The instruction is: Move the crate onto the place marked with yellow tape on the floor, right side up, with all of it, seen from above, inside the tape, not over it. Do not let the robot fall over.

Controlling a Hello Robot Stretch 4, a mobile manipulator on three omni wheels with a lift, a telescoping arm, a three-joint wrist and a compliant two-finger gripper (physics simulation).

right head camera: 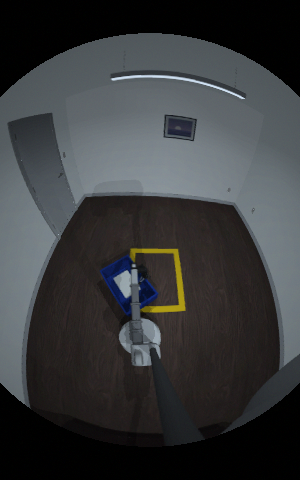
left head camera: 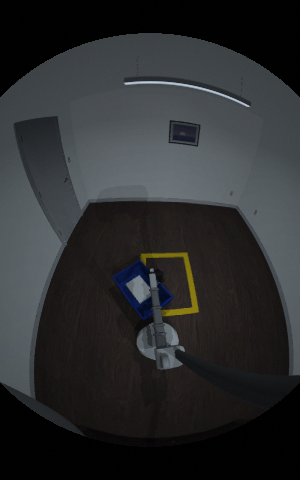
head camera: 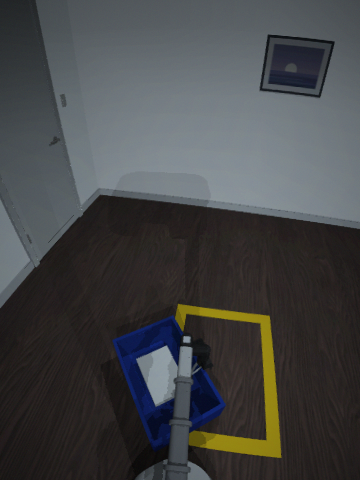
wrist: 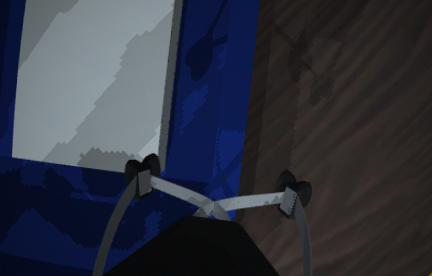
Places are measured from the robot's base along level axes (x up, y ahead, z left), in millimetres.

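Pixels of known places: gripper, between the fingertips: (right head camera: 144, 280) (left head camera: 157, 284) (head camera: 199, 372).
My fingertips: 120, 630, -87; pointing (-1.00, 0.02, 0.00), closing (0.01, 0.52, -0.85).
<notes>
Ahead of a thing's pixels: the offset from my fingertips to its top centre, as dx, dy, dz. "pt": to the spot under its first point.
The blue open-topped crate {+72, -36, +196} (head camera: 145, 336) (left head camera: 129, 272) (right head camera: 114, 270) (wrist: 200, 145) stands upright, turned askew to the yellow tape rectangle {pt -147, +28, -453} (head camera: 270, 380) (left head camera: 192, 285) (right head camera: 180, 280). It covers most of the tape's left side; its right part reaches inside, its left part lies outside. My gripper (wrist: 218, 177) (head camera: 196, 369) is open and empty, above the crate's right long wall. In the wrist view the left fingertip shows over the crate's inside and the right one over the floor. The arm hides part of the crate in the head views.
A white box {-77, +7, +222} (head camera: 156, 375) (left head camera: 137, 289) (right head camera: 122, 283) (wrist: 90, 85) lies in the crate. My round base (left head camera: 157, 341) (right head camera: 140, 336) is close to the crate's near end. A door (head camera: 25, 125) is at the left, and a wall (head camera: 150, 125) with a picture (head camera: 297, 65) stands beyond the tape.
</notes>
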